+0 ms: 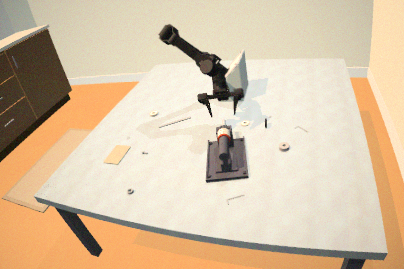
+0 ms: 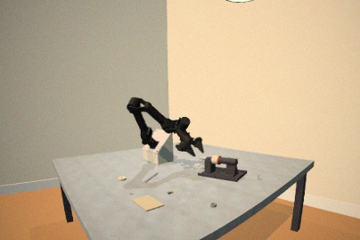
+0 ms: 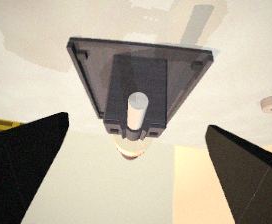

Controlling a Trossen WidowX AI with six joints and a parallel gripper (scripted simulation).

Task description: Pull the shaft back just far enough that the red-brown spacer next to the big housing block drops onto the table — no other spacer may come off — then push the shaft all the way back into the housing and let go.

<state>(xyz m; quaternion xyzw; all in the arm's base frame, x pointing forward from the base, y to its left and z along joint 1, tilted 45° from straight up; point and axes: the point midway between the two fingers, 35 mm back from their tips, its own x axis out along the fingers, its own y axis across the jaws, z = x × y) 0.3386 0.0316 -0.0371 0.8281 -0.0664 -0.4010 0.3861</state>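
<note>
The pale spacer lies 10 cm ahead of my gripper tip, 2 cm to the left of it and 2 cm below it. The rest, counted from my gripper tip: tan card 15 cm ahead, 46 cm to the right, 9 cm below; then thin rod 10 cm behind, 27 cm to the right, 10 cm below; then white spacer 12 cm ahead, 2 cm to the left, 2 cm below.
</note>
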